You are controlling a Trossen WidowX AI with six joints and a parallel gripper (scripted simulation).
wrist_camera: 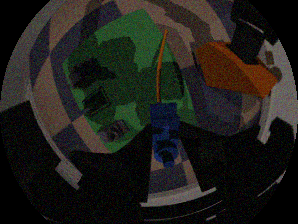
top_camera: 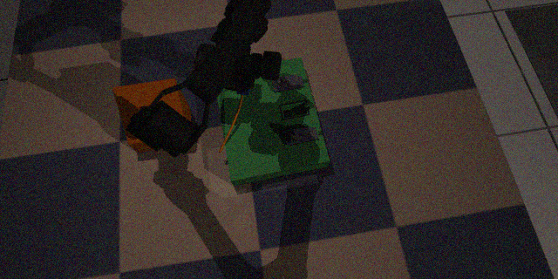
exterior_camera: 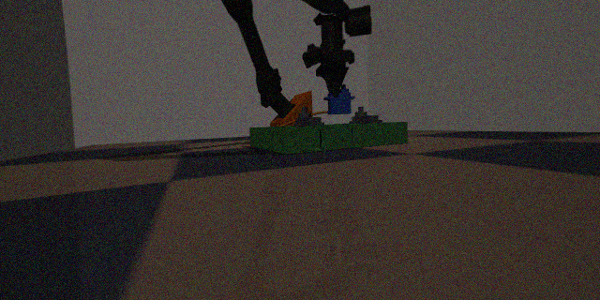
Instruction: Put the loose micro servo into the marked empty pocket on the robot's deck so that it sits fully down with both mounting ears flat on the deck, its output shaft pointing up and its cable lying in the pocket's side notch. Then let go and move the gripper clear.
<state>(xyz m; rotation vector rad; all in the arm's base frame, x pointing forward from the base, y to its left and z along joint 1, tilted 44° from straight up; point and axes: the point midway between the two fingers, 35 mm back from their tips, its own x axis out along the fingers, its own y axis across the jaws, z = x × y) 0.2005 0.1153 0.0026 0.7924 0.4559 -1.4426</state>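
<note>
My gripper tip is 2 cm short of the green deck, 7 cm to the left of it and 10 cm above it.
</note>
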